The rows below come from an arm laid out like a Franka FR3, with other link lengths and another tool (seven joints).
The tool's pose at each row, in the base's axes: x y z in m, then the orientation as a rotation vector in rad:
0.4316 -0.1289 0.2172 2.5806 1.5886 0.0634
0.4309 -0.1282 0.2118 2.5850 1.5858 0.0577
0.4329 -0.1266 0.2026 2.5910 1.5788 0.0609
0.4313 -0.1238 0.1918 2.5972 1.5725 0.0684
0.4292 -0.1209 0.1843 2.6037 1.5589 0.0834
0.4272 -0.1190 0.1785 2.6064 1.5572 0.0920
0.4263 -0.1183 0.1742 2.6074 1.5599 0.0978
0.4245 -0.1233 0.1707 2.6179 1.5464 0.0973
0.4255 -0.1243 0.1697 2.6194 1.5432 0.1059
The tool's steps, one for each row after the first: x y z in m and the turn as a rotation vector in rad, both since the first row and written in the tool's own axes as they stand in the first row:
0.0004 -0.0016 0.0052 0.0039 -0.0023 0.0029
0.0030 -0.0016 0.0145 0.0041 0.0000 0.0090
0.0050 -0.0055 0.0248 0.0035 0.0050 0.0150
0.0068 -0.0095 0.0319 -0.0025 0.0122 0.0254
0.0077 -0.0128 0.0373 -0.0040 0.0178 0.0276
0.0080 -0.0144 0.0414 -0.0039 0.0223 0.0267
0.0028 -0.0142 0.0451 -0.0018 0.0225 0.0378
0.0024 -0.0130 0.0463 -0.0048 0.0271 0.0404

